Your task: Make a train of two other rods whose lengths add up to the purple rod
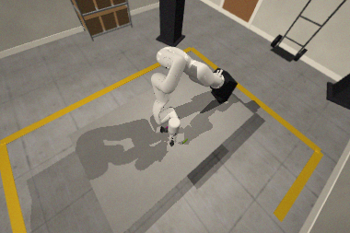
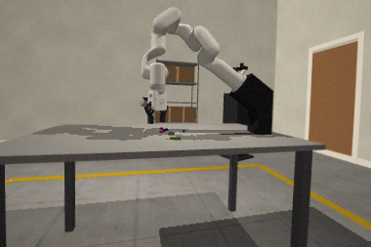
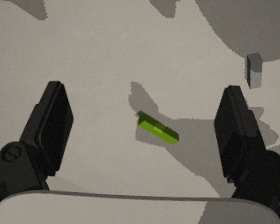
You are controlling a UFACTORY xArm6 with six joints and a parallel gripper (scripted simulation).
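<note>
My gripper is now 21 cm past the blue rod, 8 cm above it and 7 cm to the left of it. Round my hand: lime rod: 9 cm to the left, 8 cm below, 6 cm behind; then purple rod: 16 cm to the right, 13 cm behind, 8 cm below.
</note>
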